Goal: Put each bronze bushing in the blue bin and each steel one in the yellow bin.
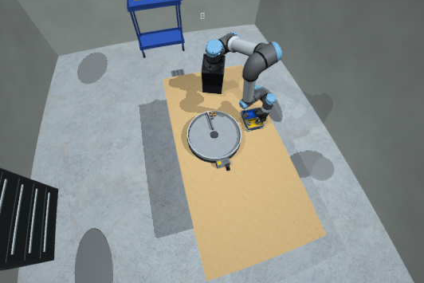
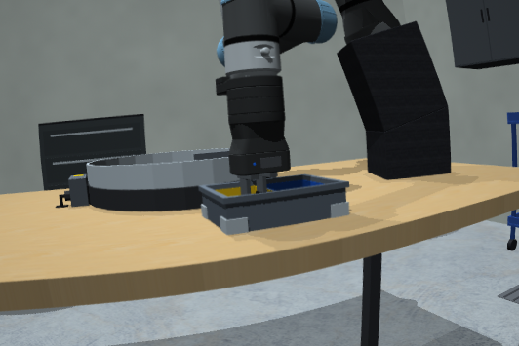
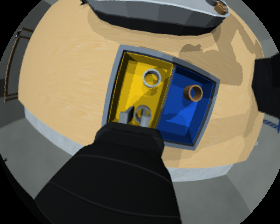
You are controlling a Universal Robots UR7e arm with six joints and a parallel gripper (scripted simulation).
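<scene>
Right now the grey two-part tray is 40 mm behind my hand and 30 mm to the right of it. Also, from my hand: round grey turntable (400 mm to the right, 30 mm behind, 20 mm above).
</scene>
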